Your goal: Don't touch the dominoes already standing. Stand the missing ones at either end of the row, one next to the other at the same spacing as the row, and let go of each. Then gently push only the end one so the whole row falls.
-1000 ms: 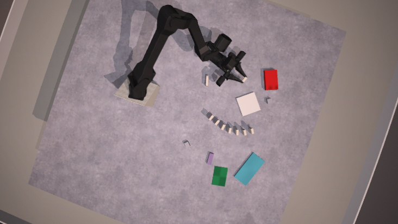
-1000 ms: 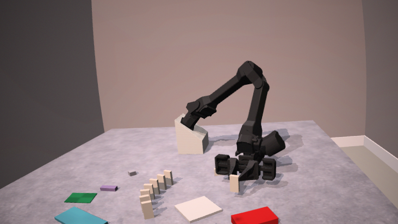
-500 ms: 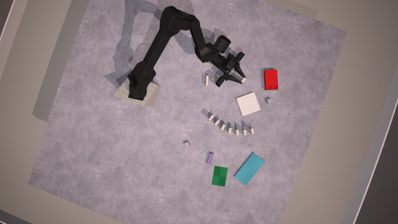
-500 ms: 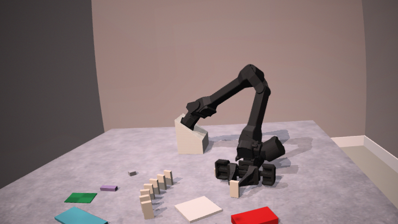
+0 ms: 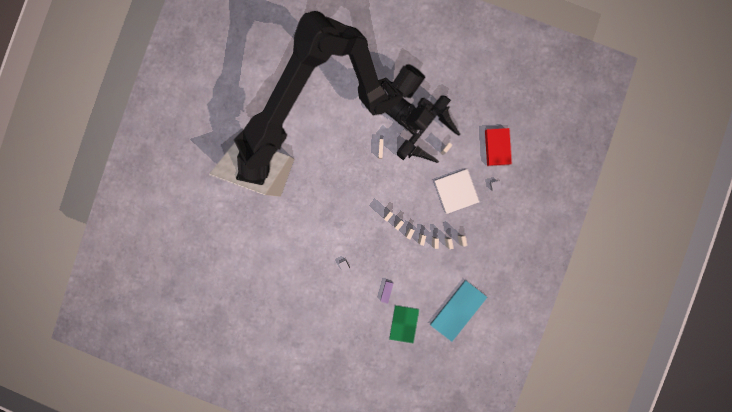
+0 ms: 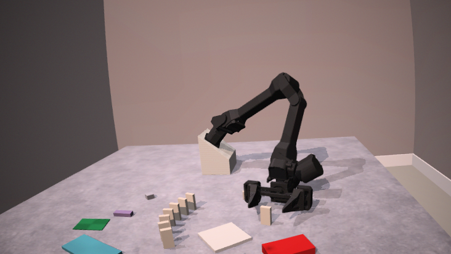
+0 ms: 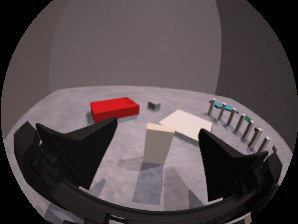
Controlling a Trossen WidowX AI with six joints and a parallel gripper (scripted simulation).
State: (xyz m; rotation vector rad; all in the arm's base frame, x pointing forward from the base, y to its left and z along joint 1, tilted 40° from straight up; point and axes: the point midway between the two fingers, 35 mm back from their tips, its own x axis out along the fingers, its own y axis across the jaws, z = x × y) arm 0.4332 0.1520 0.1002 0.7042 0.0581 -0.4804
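Right now my gripper tip is 10 cm to the left of the white flat tile, 5 cm short of it and 4 cm above it. Round my gripper tip: purple block: 40 cm to the right, 8 cm behind, 4 cm below; then teal tile: 41 cm to the right, 12 cm ahead, 4 cm below; then red block: 13 cm ahead, 4 cm to the left, 4 cm below.
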